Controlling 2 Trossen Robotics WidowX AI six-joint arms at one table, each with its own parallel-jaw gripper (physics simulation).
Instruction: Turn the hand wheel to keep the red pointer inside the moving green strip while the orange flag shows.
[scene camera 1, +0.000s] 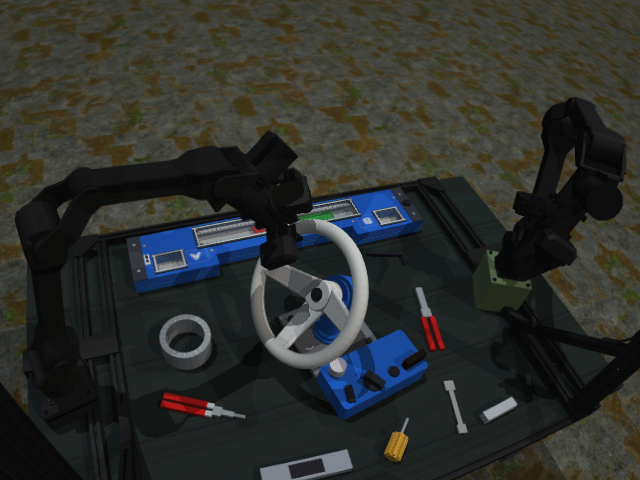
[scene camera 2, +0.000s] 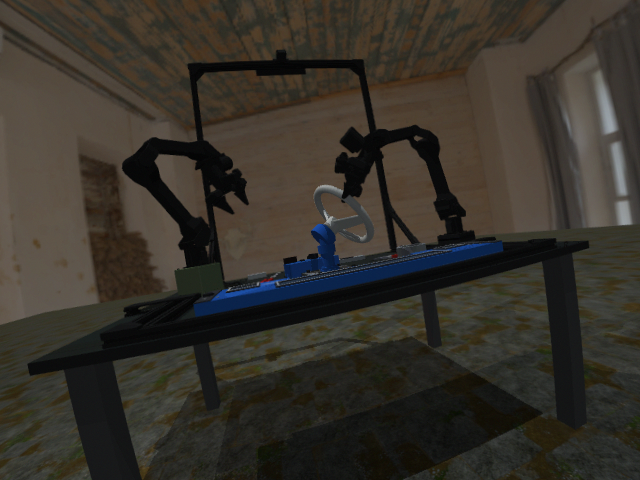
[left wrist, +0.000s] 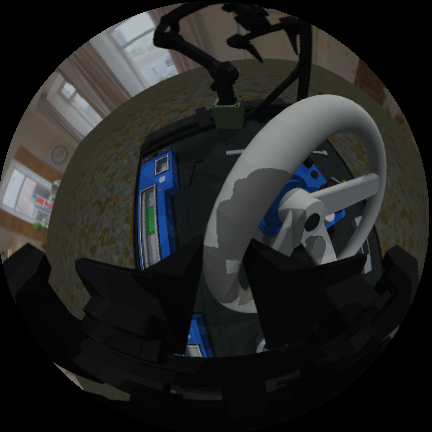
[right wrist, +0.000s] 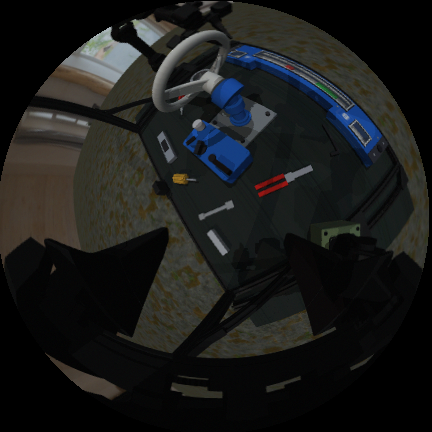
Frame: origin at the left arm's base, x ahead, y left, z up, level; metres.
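Seen in the pictures: left gripper, fingertip midpoint: (scene camera 1: 299, 232) (scene camera 2: 342, 200) (right wrist: 226, 41); right gripper, fingertip midpoint: (scene camera 1: 518, 269) (scene camera 2: 241, 209) (left wrist: 278, 57) (right wrist: 228, 236); left arm's base at its link origin: (scene camera 1: 61, 383) (scene camera 2: 455, 233); right arm's base at its link origin: (scene camera 1: 509, 268) (scene camera 2: 197, 266) (left wrist: 226, 100) (right wrist: 341, 250).
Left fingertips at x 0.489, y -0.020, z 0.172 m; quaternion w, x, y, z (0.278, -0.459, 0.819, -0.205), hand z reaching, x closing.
Pixels of each thing's top centre, then the offset from my left fingertips to it. "pt": a spot on its surface instead.
- red pointer at a spot on its surface: (right wrist: 290, 67) pt dy +0.192, dx +0.056, dz -0.189 m
- grey ring at its top centre: (scene camera 1: 185, 335) (scene camera 2: 410, 245) (right wrist: 200, 75) dy +0.011, dx -0.242, dz -0.181 m
- red-handled pliers at its top centre: (scene camera 1: 203, 407) dy -0.126, dx -0.274, dz -0.219 m
- more pliers at its top centre: (scene camera 1: 427, 316) (right wrist: 284, 178) dy -0.189, dx +0.244, dz -0.220 m
- yellow screwdriver at its top centre: (scene camera 1: 401, 434) (right wrist: 181, 177) dy -0.370, dx +0.003, dz -0.197 m
- wrench at its top centre: (scene camera 1: 455, 405) (right wrist: 214, 210) dy -0.382, dx +0.148, dz -0.222 m
The white hand wheel (scene camera 1: 360, 279) (scene camera 2: 368, 222) (left wrist: 280, 145) (right wrist: 159, 82) stands tilted on its blue column. My left gripper (scene camera 1: 275, 258) (scene camera 2: 348, 196) (left wrist: 221, 240) is shut on the wheel's rim, at its upper left in scene camera 1. My right gripper (scene camera 2: 239, 207) (left wrist: 278, 57) (right wrist: 228, 236) is open and empty, well away from the wheel. On the blue panel (scene camera 1: 242, 251) (scene camera 2: 361, 273), the red pointer (scene camera 1: 259, 229) (right wrist: 290, 67) lies left of the green strip (scene camera 1: 317, 216) (left wrist: 151, 220) (right wrist: 327, 89), apart from it. Both small windows look grey; no orange flag shows.
A blue control box (scene camera 1: 379, 395) (right wrist: 235, 160) sits beside the wheel's base. A grey ring (scene camera 1: 178, 357), red-handled pliers (scene camera 1: 186, 404), more pliers (scene camera 1: 431, 330), a yellow screwdriver (scene camera 1: 396, 446) and a wrench (scene camera 1: 455, 408) lie around. A green block (scene camera 1: 496, 294) bears my right arm.
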